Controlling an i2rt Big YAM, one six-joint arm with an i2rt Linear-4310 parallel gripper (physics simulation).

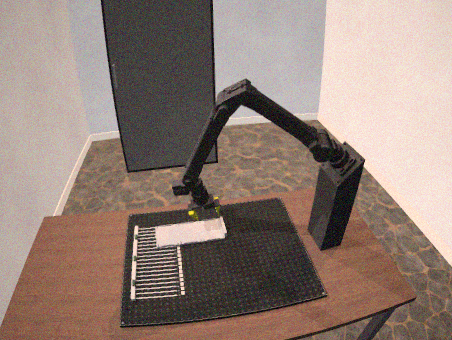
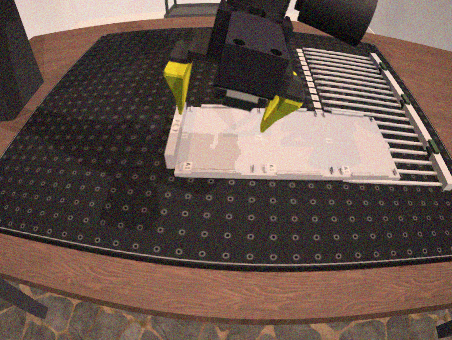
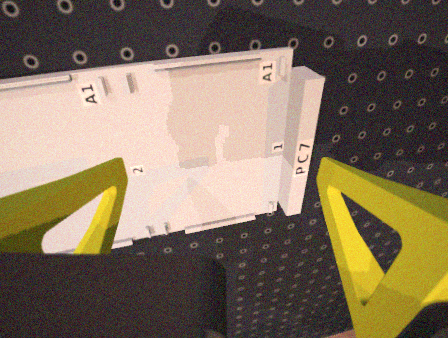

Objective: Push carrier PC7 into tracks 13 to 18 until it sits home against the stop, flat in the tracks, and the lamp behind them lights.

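Places are measured from the arm's base along level axes (x ahead, y left, z up), in centimetres.
Pixels of known places: gripper, fingertip midpoint: [image 1: 208, 217] [image 2: 221, 119] [image 3: 222, 168]; arm's base, origin of the base link: [image 1: 341, 161].
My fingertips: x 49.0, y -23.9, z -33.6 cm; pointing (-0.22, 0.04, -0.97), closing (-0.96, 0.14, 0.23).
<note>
For each thing: its top centre in the pictures, then the offset to it from my fingertips. "*": a spot on its surface instead. Level surfaces: height alone.
- Carrier PC7, middle of its top: [image 3: 58, 202] [image 2: 293, 128] [image 1: 189, 229] dx +9.7, dy +1.9, dz -3.3 cm
- dark green lamp block, surface spot: [image 2: 433, 146] * dx +34.5, dy -1.3, dz -4.1 cm
- black perforated mat, its level: dz -6.3 cm
Carrier PC7 [image 1: 172, 234] [image 2: 290, 150] [image 3: 150, 120] is a long pale plate with a raised end block [image 2: 172, 145] [image 3: 305, 135] marked PC7. Its other end lies over the end tracks. Rails show between that end and the white stop bar [image 1: 133, 267] [image 2: 417, 123], so the two are apart. A dark green lamp block [image 2: 433, 146] sits on the bar behind these tracks and does not look lit. My gripper [image 1: 207, 217] [image 2: 221, 121] [image 3: 222, 168] is open and empty over the carrier's PC7 end, one finger above the plate, the other just outside the end block.
More white rails run beside the carrier, ending at a strip of small labels [image 1: 181, 270] [image 2: 307, 72]. Two other green blocks [image 2: 383, 65] [image 2: 405, 99] sit on the stop bar. A black perforated mat [image 1: 250, 265] [image 2: 125, 200] lies under everything. The arm's dark pedestal [image 1: 336, 205] stands at the right.
</note>
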